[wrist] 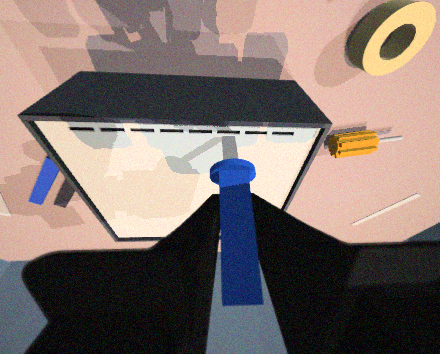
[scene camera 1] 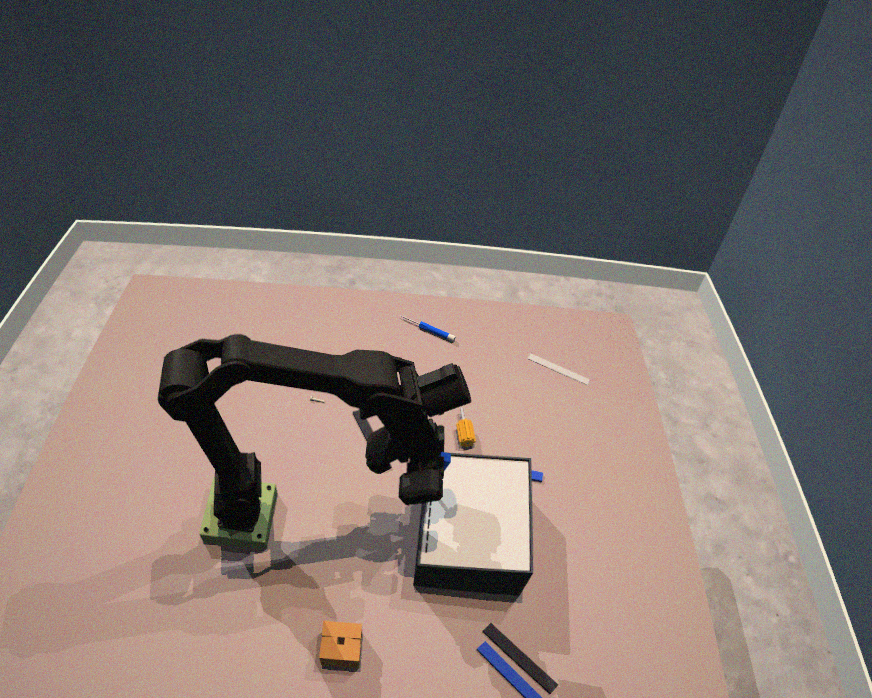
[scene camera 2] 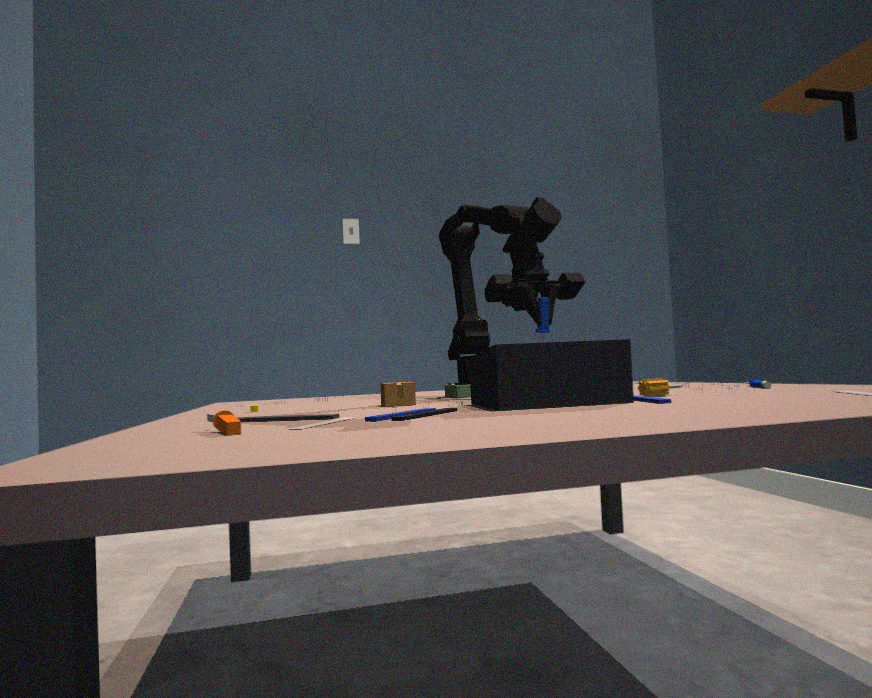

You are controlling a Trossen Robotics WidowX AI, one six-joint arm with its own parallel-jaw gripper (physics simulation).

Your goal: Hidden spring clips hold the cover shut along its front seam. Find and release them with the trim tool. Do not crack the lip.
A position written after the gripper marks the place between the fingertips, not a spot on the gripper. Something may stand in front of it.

The gripper (scene camera 1: 440,473) carries a blue trim tool (wrist: 240,274), clear of everything else. A cream ring (wrist: 408,38) rests on the table. Also in view: a cover (wrist: 145,184).
The gripper shows as well in the wrist view (wrist: 232,200) and in scene camera 2 (scene camera 2: 545,324). Scene camera 1 misses the cream ring, which is hidden by the gripper.
